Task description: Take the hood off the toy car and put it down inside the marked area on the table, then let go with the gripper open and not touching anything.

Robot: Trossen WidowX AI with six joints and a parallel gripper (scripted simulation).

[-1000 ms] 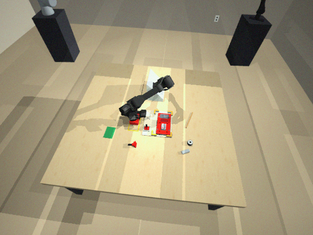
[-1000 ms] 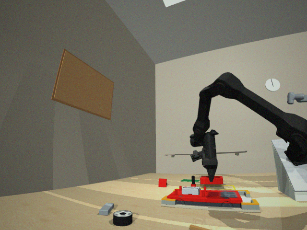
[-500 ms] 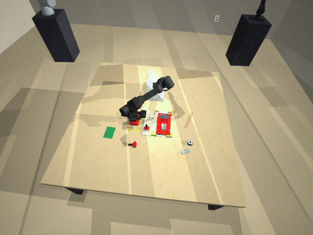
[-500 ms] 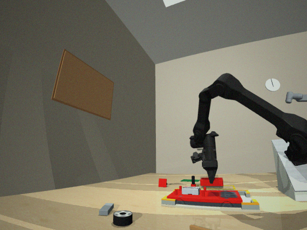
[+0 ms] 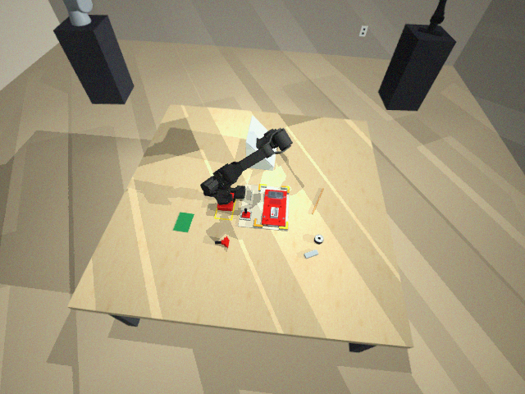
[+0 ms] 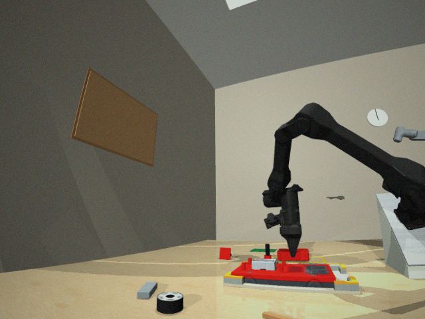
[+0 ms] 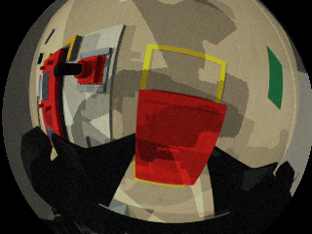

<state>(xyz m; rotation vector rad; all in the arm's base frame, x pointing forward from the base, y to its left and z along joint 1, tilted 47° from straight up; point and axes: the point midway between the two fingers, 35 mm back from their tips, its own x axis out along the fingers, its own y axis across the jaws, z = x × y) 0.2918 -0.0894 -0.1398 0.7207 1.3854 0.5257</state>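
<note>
Right now the red hood is 10 mm above my gripper tip. Also, from my gripper tip: black wheel 430 mm to the left, 200 mm ahead, 10 mm below; then thin wooden stick 450 mm to the left, 20 mm behind, 10 mm below.
</note>
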